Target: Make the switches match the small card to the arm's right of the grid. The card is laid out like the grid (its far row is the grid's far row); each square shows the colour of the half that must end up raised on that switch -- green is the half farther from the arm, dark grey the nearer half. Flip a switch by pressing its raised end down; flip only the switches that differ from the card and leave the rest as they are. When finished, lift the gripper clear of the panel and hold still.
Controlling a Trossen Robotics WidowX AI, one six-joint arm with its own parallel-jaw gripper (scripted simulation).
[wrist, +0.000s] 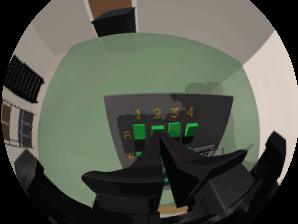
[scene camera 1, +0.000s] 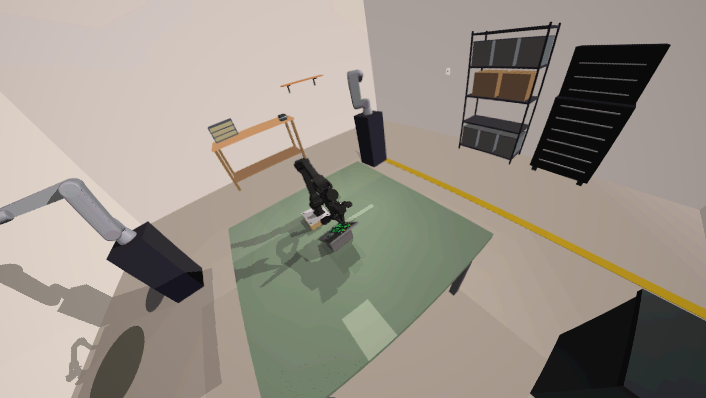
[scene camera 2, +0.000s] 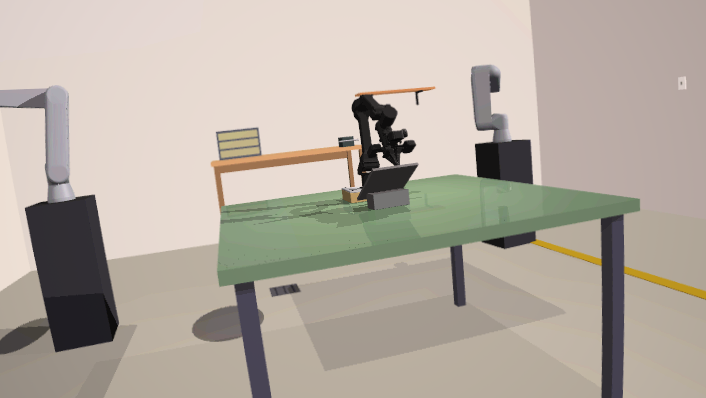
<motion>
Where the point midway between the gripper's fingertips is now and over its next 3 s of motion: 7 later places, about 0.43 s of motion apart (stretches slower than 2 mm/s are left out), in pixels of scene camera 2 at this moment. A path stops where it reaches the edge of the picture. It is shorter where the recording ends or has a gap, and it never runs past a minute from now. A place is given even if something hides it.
My gripper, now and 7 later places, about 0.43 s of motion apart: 398, 167; 398, 168; 398, 168; 394, 157; 386, 156; 386, 162; 387, 167; 388, 168
</motion>
